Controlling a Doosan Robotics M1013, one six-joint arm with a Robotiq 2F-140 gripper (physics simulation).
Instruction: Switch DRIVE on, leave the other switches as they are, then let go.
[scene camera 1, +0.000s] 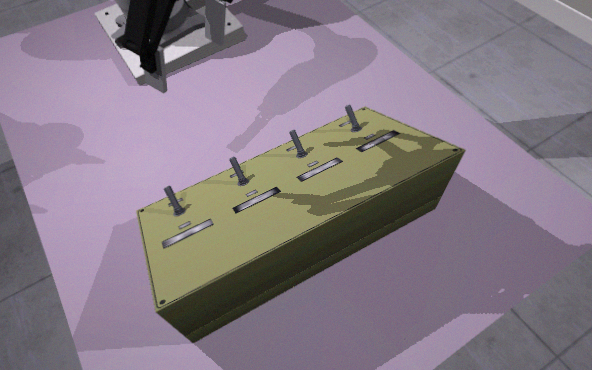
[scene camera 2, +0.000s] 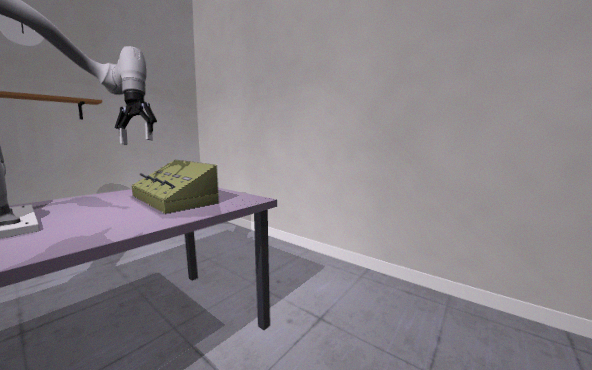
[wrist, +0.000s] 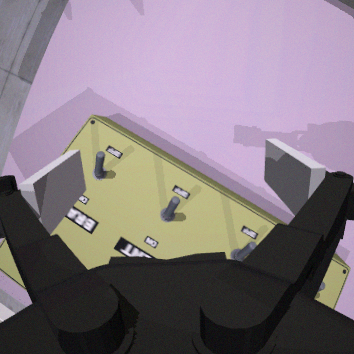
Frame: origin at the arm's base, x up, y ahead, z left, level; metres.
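Seen in the pictures: gripper, fingertip midpoint: (scene camera 1: 187, 62) (scene camera 2: 136, 142) (wrist: 172, 164).
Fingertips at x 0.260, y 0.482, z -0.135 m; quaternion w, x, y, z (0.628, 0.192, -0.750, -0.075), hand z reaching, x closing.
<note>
Offsets run from my fingertips to a thing's top centre. "*": to the spot under its first point. Level surfaces: height alone.
An olive switch box (scene camera 1: 210, 260) (scene camera 2: 195, 192) (wrist: 135, 190) has a sloping face with four grey toggle levers in a row. In scene camera 1 the levers are the leftmost {dx -0.164, dy +0.061, dz -0.122 m} (scene camera 1: 173, 200), the second {* dx -0.179, dy +0.089, dz -0.006 m} (scene camera 1: 238, 171), the third {* dx -0.180, dy +0.110, dz +0.111 m} (scene camera 1: 297, 144) and the rightmost {dx -0.164, dy +0.125, dz +0.232 m} (scene camera 1: 352, 118). All four lean alike, towards the edge on the robot base's side, away from the name plates. The name plates are too small or cut off, so I cannot tell which lever is DRIVE. My gripper (scene camera 2: 136, 140) (wrist: 172, 164) is open and empty, high above the box and touching no lever.
The box stands on a purple table {dx -0.295 m} (scene camera 1: 200, 115) (scene camera 2: 85, 220) (wrist: 200, 60). The robot's white base plate (scene camera 1: 230, 37) (scene camera 2: 25, 230) is bolted to the table. A wooden shelf (scene camera 2: 50, 97) is on the back wall. Shadows of the arm fall on the table and the box.
</note>
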